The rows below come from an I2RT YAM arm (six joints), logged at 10 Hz.
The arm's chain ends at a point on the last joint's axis. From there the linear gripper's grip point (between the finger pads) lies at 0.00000 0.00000 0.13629 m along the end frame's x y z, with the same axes.
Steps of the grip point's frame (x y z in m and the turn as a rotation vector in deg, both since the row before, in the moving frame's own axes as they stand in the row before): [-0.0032 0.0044 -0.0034 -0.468 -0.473 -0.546]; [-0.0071 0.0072 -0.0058 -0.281 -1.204 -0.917]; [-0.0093 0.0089 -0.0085 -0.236 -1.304 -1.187]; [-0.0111 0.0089 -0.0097 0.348 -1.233 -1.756]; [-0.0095 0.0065 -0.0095 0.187 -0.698 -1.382]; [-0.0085 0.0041 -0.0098 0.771 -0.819 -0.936]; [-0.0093 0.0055 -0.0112 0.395 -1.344 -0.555]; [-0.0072 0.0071 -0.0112 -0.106 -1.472 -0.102]
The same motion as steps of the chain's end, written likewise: [-0.0021 0.0033 -0.0034 -0.468 -0.473 -0.546]; [-0.0042 0.0065 -0.0058 -0.281 -1.204 -0.917]; [-0.0062 0.0083 -0.0085 -0.236 -1.304 -1.187]; [-0.0082 0.0097 -0.0097 0.348 -1.233 -1.756]; [-0.0078 0.0069 -0.0095 0.187 -0.698 -1.382]; [-0.0065 0.0059 -0.0098 0.771 -0.819 -0.936]; [-0.0061 0.0064 -0.0112 0.395 -1.344 -0.555]; [-0.0037 0.0068 -0.0112 -0.106 -1.472 -0.102]
